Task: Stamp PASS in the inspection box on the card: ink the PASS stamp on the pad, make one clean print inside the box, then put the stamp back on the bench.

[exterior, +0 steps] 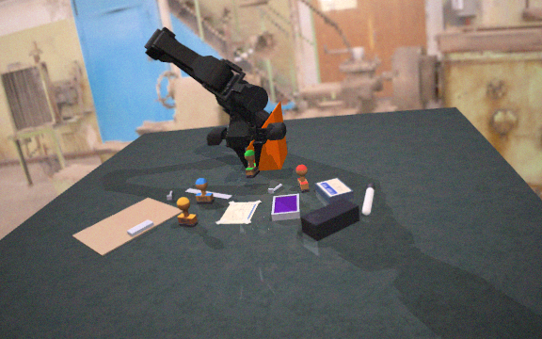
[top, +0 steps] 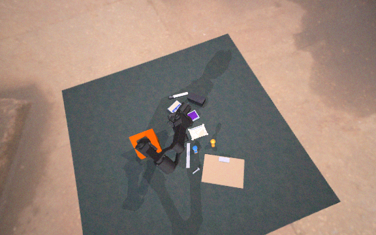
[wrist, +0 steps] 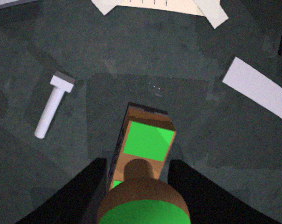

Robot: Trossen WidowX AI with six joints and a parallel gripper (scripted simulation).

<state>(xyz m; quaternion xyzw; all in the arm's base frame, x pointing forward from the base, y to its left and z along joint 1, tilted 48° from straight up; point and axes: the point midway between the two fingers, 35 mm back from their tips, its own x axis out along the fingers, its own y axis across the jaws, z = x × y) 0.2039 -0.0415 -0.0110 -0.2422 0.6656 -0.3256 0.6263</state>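
The purple ink pad is 12 cm ahead of my gripper tip, 8 cm to the left of it and 6 cm below it. Round my gripper tip: red stamp (2 cm ahead, 12 cm to the left, 5 cm below); then card (11 cm ahead, 2 cm to the right, 7 cm below); then green-knobbed stamp (right at my gripper tip).
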